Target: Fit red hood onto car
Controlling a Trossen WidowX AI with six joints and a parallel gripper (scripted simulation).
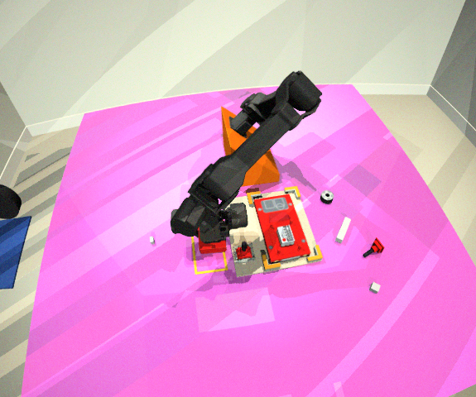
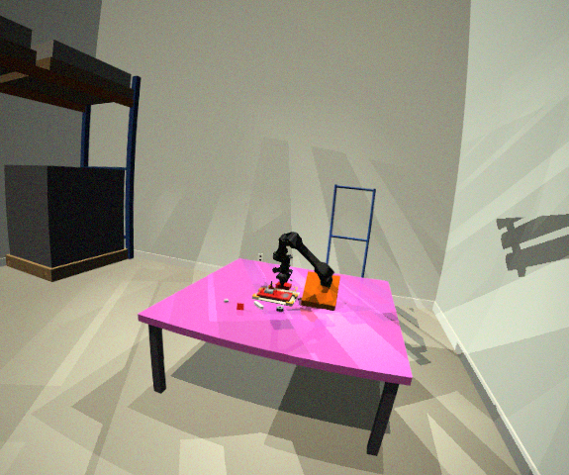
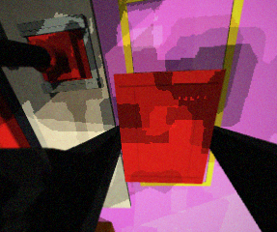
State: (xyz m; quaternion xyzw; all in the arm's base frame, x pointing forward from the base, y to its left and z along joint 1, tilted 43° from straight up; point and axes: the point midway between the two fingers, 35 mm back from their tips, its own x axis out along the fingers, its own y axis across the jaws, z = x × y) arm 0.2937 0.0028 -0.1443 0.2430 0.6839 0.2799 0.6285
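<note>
Now: the grey engine block 200 mm to the left of my gripper tip, 30 mm ahead of it and 10 mm above it. Round my gripper tip: red hood (10 mm above); white bar (370 mm to the left, 20 mm ahead).
</note>
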